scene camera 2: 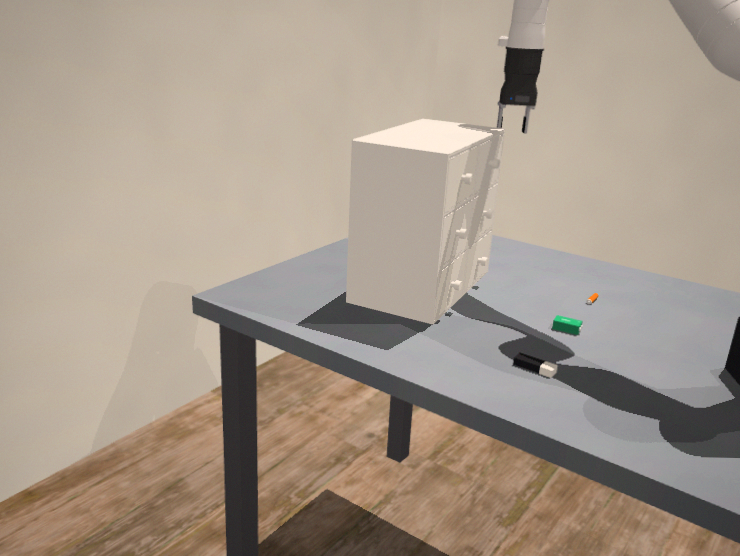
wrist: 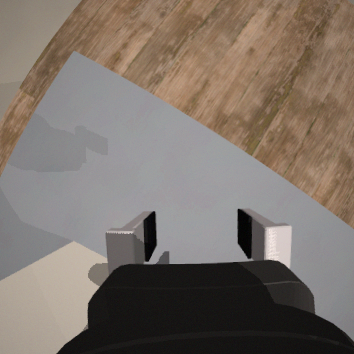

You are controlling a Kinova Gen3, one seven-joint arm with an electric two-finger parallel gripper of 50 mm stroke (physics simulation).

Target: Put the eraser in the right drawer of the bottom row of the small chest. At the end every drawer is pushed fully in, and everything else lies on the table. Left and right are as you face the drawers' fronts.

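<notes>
The eraser, a black sleeve with a white end, lies flat on the table near its front edge. It does not show in the wrist view. The small white chest stands at the left, with three rows of two drawers; all look shut. The bottom row's right drawer is the one farther from the scene camera, with a small knob. My gripper is open and empty, pointing down. In the scene view it hangs just right of the chest's far top corner, high above the table.
A green block and a small orange object lie on the table beyond the eraser. The dark robot base shows at the right edge. Arm shadows cross the table and the drawer fronts.
</notes>
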